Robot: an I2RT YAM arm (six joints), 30 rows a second.
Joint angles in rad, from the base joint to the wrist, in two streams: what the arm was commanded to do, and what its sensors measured. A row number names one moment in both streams.
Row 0, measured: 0.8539 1.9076 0.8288 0.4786 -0.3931 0.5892
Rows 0 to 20, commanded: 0.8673 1.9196 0.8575 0.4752 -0.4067 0.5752; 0.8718 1.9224 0.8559 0.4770 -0.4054 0.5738; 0.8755 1.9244 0.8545 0.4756 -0.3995 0.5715; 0.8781 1.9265 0.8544 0.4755 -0.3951 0.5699; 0.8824 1.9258 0.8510 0.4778 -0.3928 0.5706; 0.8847 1.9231 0.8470 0.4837 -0.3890 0.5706; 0.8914 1.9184 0.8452 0.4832 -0.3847 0.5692; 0.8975 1.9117 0.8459 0.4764 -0.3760 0.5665; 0.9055 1.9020 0.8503 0.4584 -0.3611 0.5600; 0.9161 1.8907 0.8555 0.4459 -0.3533 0.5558; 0.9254 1.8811 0.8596 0.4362 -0.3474 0.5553; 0.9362 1.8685 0.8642 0.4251 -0.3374 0.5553; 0.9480 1.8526 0.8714 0.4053 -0.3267 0.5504; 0.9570 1.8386 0.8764 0.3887 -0.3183 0.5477; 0.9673 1.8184 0.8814 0.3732 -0.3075 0.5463; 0.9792 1.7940 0.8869 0.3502 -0.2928 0.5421; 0.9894 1.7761 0.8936 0.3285 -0.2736 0.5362; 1.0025 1.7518 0.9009 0.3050 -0.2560 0.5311; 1.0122 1.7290 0.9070 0.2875 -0.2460 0.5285; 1.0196 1.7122 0.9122 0.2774 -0.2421 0.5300; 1.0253 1.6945 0.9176 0.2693 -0.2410 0.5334
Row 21, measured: 1.0019 1.7512 0.8818 0.3202 -0.2691 0.5571
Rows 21 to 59, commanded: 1.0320 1.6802 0.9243 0.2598 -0.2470 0.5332; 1.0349 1.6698 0.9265 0.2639 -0.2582 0.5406; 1.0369 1.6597 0.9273 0.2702 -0.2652 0.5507; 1.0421 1.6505 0.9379 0.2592 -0.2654 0.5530; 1.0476 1.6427 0.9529 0.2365 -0.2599 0.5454; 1.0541 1.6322 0.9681 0.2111 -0.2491 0.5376; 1.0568 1.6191 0.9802 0.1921 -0.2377 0.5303; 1.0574 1.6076 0.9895 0.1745 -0.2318 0.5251; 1.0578 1.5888 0.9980 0.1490 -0.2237 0.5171; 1.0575 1.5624 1.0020 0.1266 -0.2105 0.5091; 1.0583 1.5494 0.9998 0.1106 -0.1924 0.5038; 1.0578 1.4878 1.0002 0.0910 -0.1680 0.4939; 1.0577 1.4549 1.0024 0.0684 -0.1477 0.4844; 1.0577 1.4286 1.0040 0.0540 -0.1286 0.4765; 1.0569 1.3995 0.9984 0.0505 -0.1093 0.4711; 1.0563 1.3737 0.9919 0.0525 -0.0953 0.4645; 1.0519 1.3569 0.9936 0.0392 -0.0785 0.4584; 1.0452 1.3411 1.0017 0.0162 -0.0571 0.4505; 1.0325 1.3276 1.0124 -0.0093 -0.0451 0.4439; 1.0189 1.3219 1.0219 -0.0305 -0.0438 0.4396; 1.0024 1.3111 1.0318 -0.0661 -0.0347 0.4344; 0.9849 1.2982 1.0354 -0.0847 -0.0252 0.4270; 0.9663 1.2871 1.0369 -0.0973 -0.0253 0.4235; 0.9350 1.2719 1.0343 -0.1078 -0.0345 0.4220; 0.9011 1.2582 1.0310 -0.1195 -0.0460 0.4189; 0.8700 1.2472 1.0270 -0.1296 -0.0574 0.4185; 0.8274 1.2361 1.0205 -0.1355 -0.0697 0.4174; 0.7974 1.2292 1.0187 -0.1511 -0.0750 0.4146; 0.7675 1.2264 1.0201 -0.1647 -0.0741 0.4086; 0.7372 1.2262 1.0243 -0.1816 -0.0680 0.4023; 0.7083 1.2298 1.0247 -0.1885 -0.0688 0.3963; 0.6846 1.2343 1.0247 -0.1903 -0.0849 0.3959; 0.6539 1.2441 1.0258 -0.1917 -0.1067 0.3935; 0.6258 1.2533 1.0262 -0.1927 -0.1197 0.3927; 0.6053 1.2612 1.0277 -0.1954 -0.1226 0.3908; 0.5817 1.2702 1.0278 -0.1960 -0.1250 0.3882; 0.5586 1.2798 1.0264 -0.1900 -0.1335 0.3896; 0.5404 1.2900 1.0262 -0.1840 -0.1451 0.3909; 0.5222 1.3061 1.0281 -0.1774 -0.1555 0.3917
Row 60, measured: 0.5568 1.2789 1.0164 -0.1669 -0.1135 0.4072
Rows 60 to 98, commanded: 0.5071 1.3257 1.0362 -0.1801 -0.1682 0.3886; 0.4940 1.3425 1.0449 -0.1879 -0.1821 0.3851; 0.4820 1.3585 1.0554 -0.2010 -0.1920 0.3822; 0.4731 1.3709 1.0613 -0.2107 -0.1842 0.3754; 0.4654 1.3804 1.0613 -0.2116 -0.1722 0.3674; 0.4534 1.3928 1.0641 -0.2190 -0.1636 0.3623; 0.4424 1.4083 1.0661 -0.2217 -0.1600 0.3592; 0.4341 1.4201 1.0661 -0.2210 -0.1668 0.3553; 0.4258 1.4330 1.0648 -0.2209 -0.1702 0.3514; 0.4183 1.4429 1.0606 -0.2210 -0.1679 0.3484; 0.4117 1.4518 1.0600 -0.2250 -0.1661 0.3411; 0.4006 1.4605 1.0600 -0.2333 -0.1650 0.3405; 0.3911 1.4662 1.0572 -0.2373 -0.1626 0.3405; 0.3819 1.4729 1.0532 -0.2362 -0.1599 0.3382; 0.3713 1.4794 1.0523 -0.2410 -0.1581 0.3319; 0.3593 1.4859 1.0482 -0.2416 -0.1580 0.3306; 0.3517 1.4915 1.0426 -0.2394 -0.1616 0.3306; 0.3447 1.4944 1.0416 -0.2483 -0.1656 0.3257; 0.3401 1.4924 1.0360 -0.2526 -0.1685 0.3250; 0.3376 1.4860 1.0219 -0.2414 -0.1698 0.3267; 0.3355 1.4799 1.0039 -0.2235 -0.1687 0.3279; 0.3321 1.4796 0.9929 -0.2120 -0.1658 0.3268; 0.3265 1.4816 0.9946 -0.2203 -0.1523 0.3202; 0.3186 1.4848 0.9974 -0.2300 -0.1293 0.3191; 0.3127 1.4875 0.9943 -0.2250 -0.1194 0.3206; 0.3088 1.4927 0.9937 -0.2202 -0.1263 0.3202; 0.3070 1.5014 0.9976 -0.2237 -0.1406 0.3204; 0.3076 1.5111 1.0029 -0.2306 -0.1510 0.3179; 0.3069 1.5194 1.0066 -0.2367 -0.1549 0.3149; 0.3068 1.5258 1.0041 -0.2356 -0.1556 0.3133; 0.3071 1.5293 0.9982 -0.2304 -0.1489 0.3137; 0.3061 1.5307 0.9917 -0.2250 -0.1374 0.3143; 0.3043 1.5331 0.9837 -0.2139 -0.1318 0.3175; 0.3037 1.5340 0.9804 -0.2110 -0.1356 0.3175; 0.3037 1.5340 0.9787 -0.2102 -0.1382 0.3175; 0.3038 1.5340 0.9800 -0.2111 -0.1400 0.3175; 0.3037 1.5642 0.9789 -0.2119 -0.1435 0.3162; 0.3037 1.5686 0.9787 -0.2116 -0.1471 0.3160; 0.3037 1.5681 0.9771 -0.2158 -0.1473 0.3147
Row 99, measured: 0.3149 1.5421 0.9962 -0.1970 -0.1711 0.3237
